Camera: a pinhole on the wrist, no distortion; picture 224 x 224 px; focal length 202.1 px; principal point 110.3 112.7 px. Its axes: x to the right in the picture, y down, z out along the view. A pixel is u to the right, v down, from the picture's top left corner.
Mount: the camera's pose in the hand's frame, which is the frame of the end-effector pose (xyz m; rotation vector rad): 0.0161 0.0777 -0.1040 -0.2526 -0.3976 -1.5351
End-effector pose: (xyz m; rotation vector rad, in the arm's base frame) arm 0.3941 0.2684 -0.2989 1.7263 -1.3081 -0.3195
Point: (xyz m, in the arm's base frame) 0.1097 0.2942 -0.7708
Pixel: outside the picture
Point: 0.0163 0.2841 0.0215
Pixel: outside the picture
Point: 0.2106 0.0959 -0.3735
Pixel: 213 156
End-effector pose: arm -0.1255 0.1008 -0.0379 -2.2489 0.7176 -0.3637
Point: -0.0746 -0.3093 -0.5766
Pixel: outside the picture
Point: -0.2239 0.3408 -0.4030
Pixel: 155 21
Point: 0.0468 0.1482 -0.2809
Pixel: 198 183
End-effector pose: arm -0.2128 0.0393 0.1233 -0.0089 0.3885 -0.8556
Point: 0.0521 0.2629 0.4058
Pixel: 99 82
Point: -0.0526 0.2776 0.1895
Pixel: 35 36
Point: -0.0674 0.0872 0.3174
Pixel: 178 113
